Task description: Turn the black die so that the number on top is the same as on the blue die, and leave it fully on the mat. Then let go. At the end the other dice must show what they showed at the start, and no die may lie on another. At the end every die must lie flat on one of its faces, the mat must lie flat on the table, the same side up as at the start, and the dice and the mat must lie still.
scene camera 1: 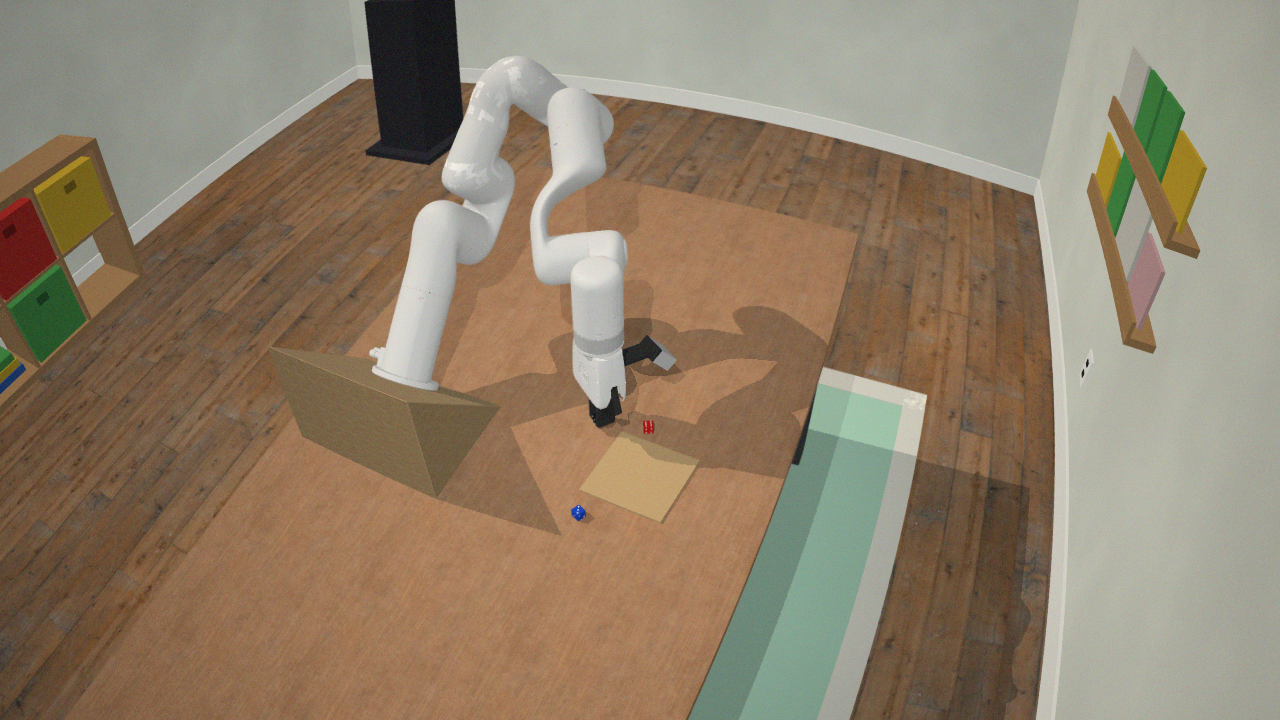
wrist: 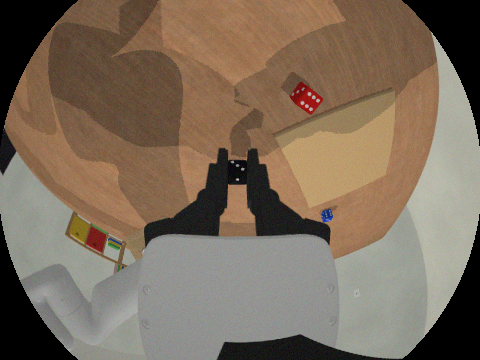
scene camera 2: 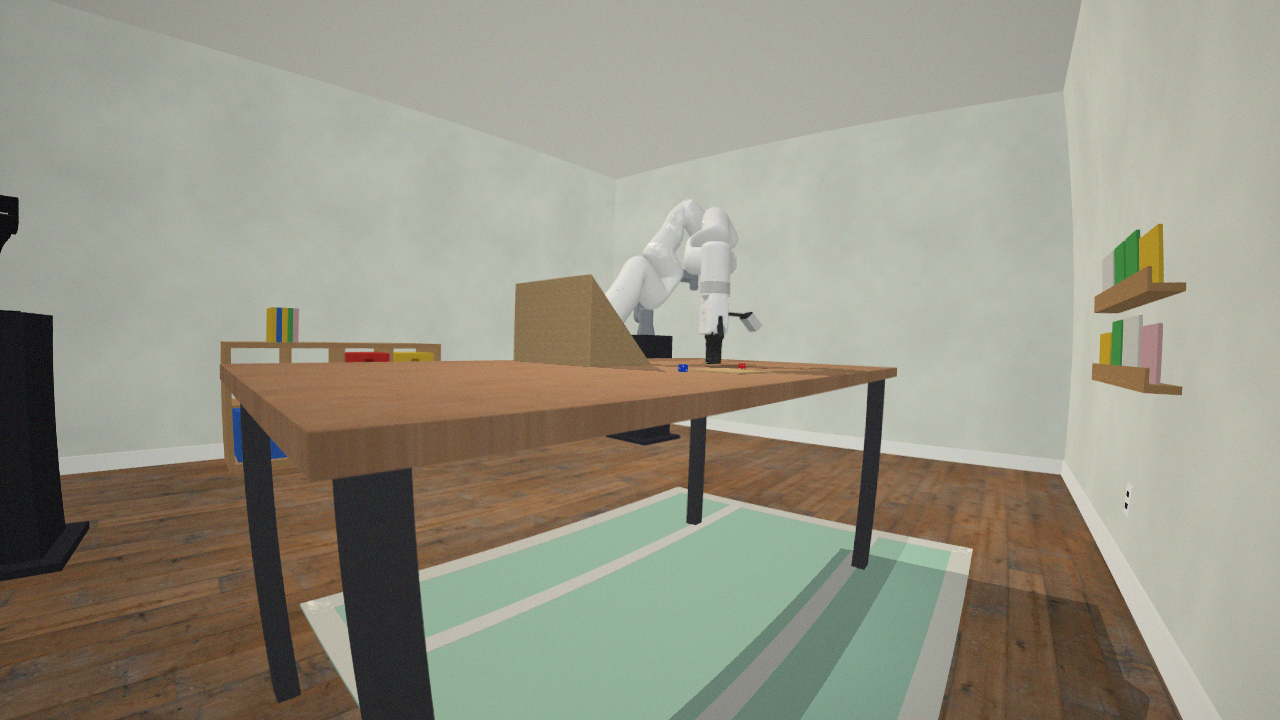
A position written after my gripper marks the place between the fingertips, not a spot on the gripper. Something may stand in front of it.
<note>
I see my gripper (scene camera 1: 602,419) and a tan mat (scene camera 1: 639,476).
The tan mat is seen too in the wrist view (wrist: 335,153). My gripper shows as well in the wrist view (wrist: 237,161) and in scene camera 2 (scene camera 2: 713,363).
</note>
